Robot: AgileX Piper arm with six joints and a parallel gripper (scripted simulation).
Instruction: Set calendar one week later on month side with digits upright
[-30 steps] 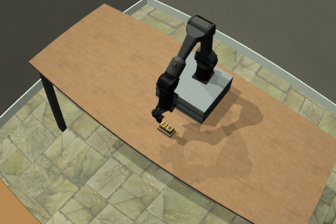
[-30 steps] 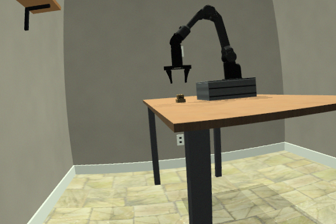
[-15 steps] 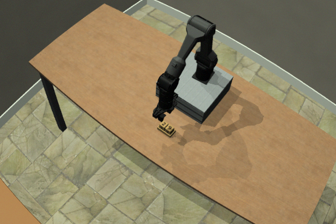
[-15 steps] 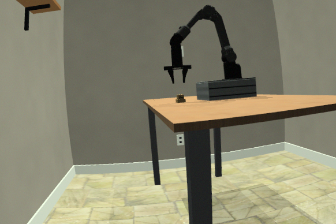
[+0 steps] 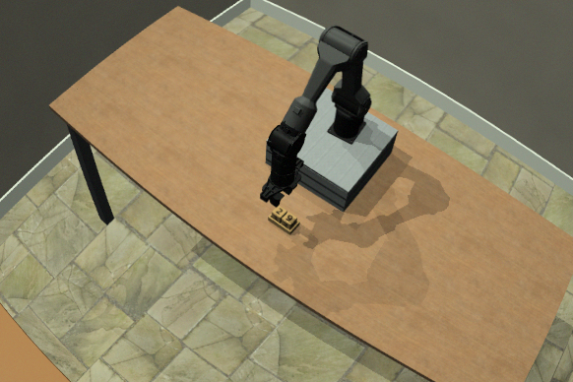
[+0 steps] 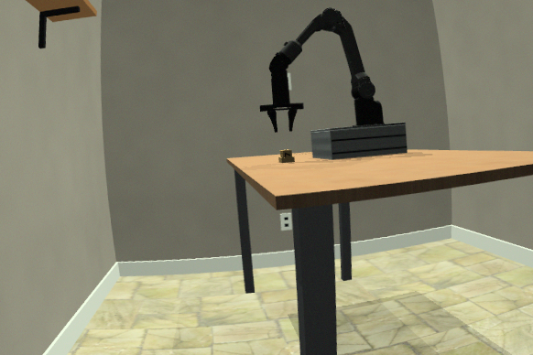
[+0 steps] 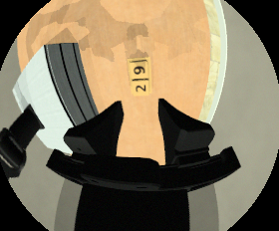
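The wooden cube is 8 cm below my hand. Also, from my hand: tan calendar tray (10 cm below, 2 cm to the left); digit cube (8 cm below, 3 cm to the left).
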